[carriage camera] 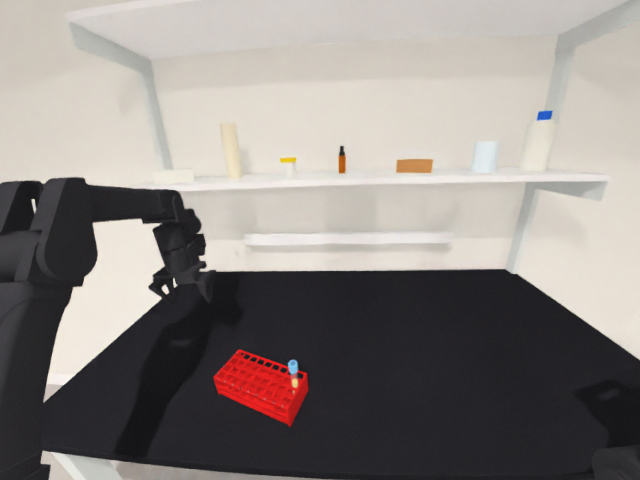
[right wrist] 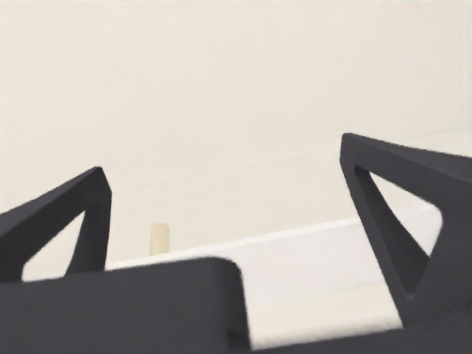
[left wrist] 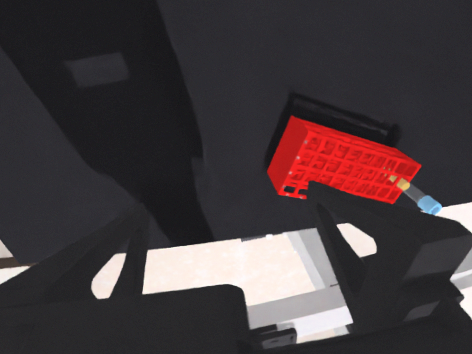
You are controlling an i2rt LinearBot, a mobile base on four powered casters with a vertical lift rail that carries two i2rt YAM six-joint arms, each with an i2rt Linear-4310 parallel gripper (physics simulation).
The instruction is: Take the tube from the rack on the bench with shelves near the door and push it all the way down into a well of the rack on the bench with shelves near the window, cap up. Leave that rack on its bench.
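Places are measured from the left arm's base along level axes (x left, y down, z back), in millimetres.
Where they show: left gripper, fingertip midpoint: [carriage camera: 191,303] [left wrist: 227,200]; right gripper, fingertip midpoint: [right wrist: 224,163].
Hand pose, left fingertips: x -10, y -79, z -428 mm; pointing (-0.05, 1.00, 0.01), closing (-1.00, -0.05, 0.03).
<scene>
Things, the pixels of their top centre, and the offset from my left fingertips. "pt": a spot on its surface instead. Level surfaces: height alone.
- black bench top, surface height: dy +187 mm
- tube, top centre: [left wrist: 435,210] [carriage camera: 292,363] dx -262, dy +68, dz +136 mm
- white shelf, surface height: dy -267 mm
- cream cylinder, surface spot: [carriage camera: 231,150] pt dx -50, dy -363, dz -350 mm
- yellow-lidded jar, surface spot: [carriage camera: 288,167] pt dx -245, dy -301, dz -285 mm
- amber bottle, surface spot: [carriage camera: 341,162] pt dx -425, dy -307, dz -359 mm
- brown box, surface spot: [carriage camera: 414,165] pt dx -655, dy -293, dz -281 mm
- pale blue cylinder, surface spot: [carriage camera: 484,156] pt dx -849, dy -318, dz -224 mm
- blue-capped bottle, surface spot: [carriage camera: 537,145] pt dx -1025, dy -348, dz -232 mm
A red rack [carriage camera: 299,405] [left wrist: 288,157] stands on the black bench top [carriage camera: 413,361] [left wrist: 240,75], left of the middle and towards the front in the carriage view. The tube [carriage camera: 293,367] [left wrist: 429,204] stands cap up in a well at the rack's right end; its cap is light blue, with yellow lower down. My left gripper [carriage camera: 189,300] [left wrist: 227,200] is open and empty, pointing down above the bench's left side, behind and left of the rack. My right gripper [right wrist: 224,163] is open and empty, facing a pale wall. The second rack does not show.
A white shelf [carriage camera: 361,179] over the bench holds a cream cylinder [carriage camera: 231,150], a yellow-lidded jar [carriage camera: 288,167], an amber bottle [carriage camera: 341,162], a brown box [carriage camera: 414,165], a pale blue cylinder [carriage camera: 484,156] and a blue-capped bottle [carriage camera: 537,145]. A white rail [carriage camera: 346,238] runs below.
</scene>
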